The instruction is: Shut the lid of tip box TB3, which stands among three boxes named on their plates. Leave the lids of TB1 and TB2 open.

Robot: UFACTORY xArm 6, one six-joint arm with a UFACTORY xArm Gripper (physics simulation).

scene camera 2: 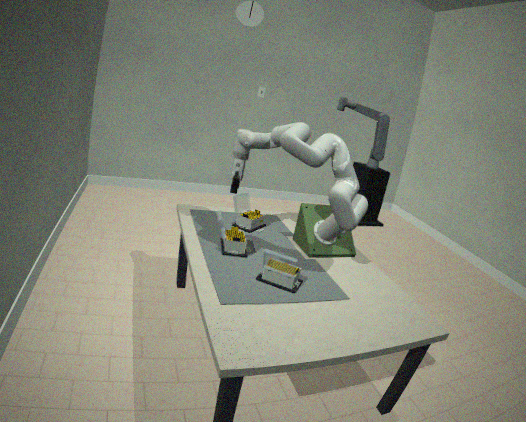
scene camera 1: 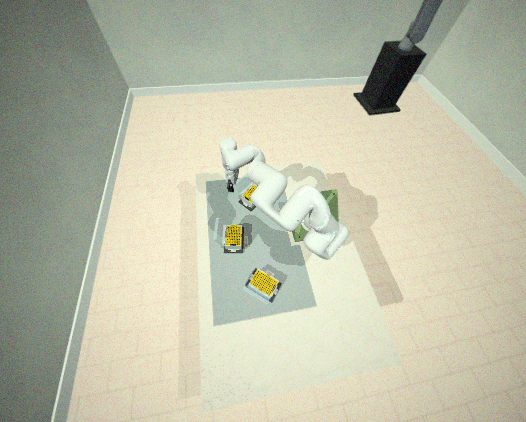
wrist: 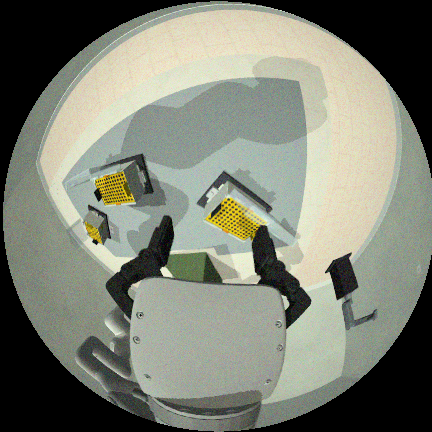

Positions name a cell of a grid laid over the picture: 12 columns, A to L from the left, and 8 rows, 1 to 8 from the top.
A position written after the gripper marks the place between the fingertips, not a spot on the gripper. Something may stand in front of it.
In view: the gripper (wrist: F5), a grey-blue mat (scene camera 1: G5), a tip box (scene camera 2: G6) and a tip box (wrist: G4).
The grey-blue mat also shows in scene camera 2 (scene camera 2: F6) and in the wrist view (wrist: H3).
